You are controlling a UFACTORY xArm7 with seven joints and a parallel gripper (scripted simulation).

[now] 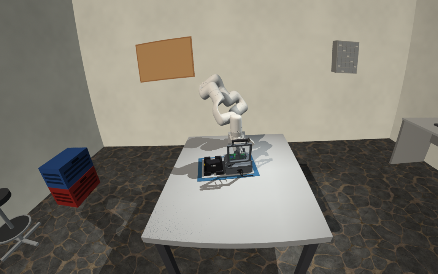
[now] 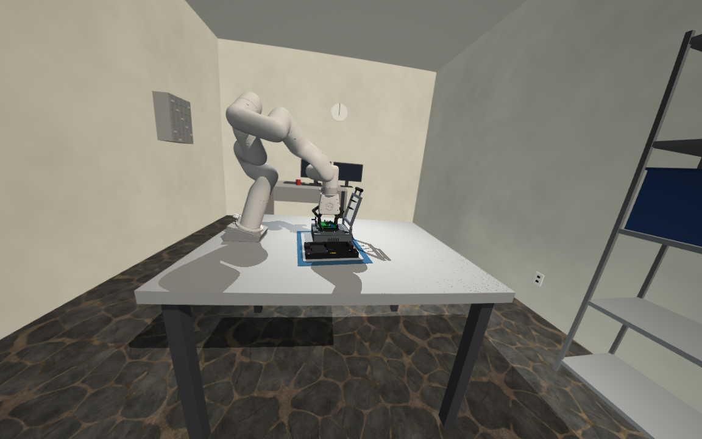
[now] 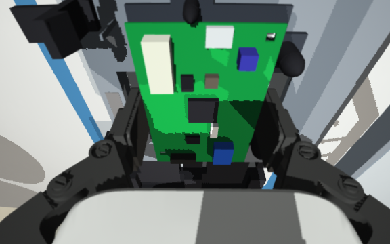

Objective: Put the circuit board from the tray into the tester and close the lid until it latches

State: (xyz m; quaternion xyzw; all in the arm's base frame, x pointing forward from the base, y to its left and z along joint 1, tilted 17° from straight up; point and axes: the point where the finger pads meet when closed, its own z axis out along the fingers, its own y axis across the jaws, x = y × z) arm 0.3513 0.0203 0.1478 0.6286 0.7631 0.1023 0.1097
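My gripper is now right at the green circuit board. Round my hand: lid: 12 cm ahead, 10 cm above, 2 cm to the left; then tester plate: 1 cm to the left, 1 cm below, 1 cm ahead; then black latch hook: 7 cm behind, 5 cm to the left.
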